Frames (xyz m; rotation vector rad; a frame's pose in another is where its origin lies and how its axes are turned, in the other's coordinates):
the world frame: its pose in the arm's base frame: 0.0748 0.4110 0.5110 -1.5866 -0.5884 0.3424
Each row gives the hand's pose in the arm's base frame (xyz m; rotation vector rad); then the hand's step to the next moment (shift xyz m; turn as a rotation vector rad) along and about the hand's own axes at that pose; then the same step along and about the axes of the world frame.
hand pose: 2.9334 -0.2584 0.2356 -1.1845 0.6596 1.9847
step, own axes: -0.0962 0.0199 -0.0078 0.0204 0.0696 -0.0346
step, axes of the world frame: -0.0011 -0.0783 -0.0598 -0.0733 0.0230 -0.0236
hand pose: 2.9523 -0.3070 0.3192 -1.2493 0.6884 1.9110
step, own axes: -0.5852 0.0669 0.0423 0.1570 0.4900 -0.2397
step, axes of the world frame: 0.0310 -0.5357 -0.2465 -0.5181 0.1712 -0.1564
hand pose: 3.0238 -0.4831 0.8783 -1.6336 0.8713 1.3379
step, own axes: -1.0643 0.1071 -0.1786 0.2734 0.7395 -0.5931
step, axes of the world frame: -0.1656 -1.0607 -0.1539 -0.8190 0.2951 -0.4644
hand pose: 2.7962 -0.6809 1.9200 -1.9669 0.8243 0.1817
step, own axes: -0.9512 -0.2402 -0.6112 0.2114 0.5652 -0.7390
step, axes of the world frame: -0.4468 -1.0230 0.2999 -0.7854 0.0734 -0.5367
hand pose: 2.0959 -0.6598 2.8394 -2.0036 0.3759 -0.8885
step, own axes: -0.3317 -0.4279 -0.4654 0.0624 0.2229 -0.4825
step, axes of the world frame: -0.3605 -0.4649 0.4044 -0.4843 -0.0508 -0.2219
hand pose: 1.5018 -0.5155 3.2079 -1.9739 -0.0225 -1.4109
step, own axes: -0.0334 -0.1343 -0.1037 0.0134 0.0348 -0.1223
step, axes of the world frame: -0.0853 -0.0848 0.1243 -0.1198 -0.0240 -0.0377
